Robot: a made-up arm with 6 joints.
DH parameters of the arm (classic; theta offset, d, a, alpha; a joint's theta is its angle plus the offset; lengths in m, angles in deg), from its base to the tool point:
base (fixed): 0 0 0 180
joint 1: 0 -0.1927 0.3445 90
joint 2: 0 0.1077 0.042 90
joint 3: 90 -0.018 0.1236 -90
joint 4: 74.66 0 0.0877 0
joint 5: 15.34 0.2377 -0.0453 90
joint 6: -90 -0.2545 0.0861 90
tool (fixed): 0 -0.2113 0 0
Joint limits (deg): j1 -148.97..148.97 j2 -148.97..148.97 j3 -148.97..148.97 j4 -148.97..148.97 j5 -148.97..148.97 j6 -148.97..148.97
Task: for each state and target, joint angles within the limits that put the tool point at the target. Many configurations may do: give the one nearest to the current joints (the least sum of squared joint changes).
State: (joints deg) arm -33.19 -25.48 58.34 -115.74 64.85 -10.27
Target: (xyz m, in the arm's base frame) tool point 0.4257 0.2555 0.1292
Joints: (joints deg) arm -29.94 -52.51 76.06 -96.41 86.89 -16.28
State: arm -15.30 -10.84 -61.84 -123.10 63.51 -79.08
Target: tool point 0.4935 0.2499 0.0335
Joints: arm -9.22 -12.59 -64.15 -133.19 46.40 -65.91
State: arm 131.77 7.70 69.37 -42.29 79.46 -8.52
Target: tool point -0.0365 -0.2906 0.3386
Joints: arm 111.45 -11.46 62.03 -22.53 106.55 -26.92
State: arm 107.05 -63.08 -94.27 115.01 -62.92 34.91
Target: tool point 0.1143 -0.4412 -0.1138
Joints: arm 118.10 -72.04 -74.12 99.03 -74.89 34.21
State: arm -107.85 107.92 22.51 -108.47 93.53 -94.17
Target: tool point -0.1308 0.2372 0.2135
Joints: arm -115.05 121.24 7.45 -124.87 70.16 -93.90
